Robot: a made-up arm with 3 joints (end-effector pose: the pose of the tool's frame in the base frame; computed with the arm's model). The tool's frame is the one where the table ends.
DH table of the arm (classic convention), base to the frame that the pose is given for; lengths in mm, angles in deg. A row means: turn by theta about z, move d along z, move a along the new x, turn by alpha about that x. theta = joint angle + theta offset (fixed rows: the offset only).
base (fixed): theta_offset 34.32  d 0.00  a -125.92  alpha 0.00
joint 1: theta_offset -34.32  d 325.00  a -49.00  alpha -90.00
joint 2: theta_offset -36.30  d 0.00  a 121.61  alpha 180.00
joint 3: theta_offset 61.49  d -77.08  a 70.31  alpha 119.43
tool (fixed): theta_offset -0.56  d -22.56  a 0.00  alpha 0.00
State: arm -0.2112 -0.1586 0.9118
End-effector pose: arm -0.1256 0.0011 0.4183 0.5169 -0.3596 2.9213
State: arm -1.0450 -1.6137 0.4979
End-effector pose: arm -0.1311 0.1071 0.3605 0.5068 0.6815 2.0856
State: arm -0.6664 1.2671 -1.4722
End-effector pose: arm 0.0169 -0.0821 0.2027 -2.6138 1.0277 -0.6499
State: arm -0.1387 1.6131 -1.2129
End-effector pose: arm -0.0284 -0.0149 0.1693 -2.6106 1.1144 -0.1194
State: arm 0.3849 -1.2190 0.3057
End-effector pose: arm -0.2688 -0.0666 0.4159 0.5129 0.0947 -2.7652
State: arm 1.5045 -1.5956 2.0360
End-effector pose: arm -0.1742 -0.1328 0.3757 -2.6163 0.9400 1.5189
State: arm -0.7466 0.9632 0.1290
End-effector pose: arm 0.0114 -0.0879 0.3521 -2.6382 -0.8773 -0.7333
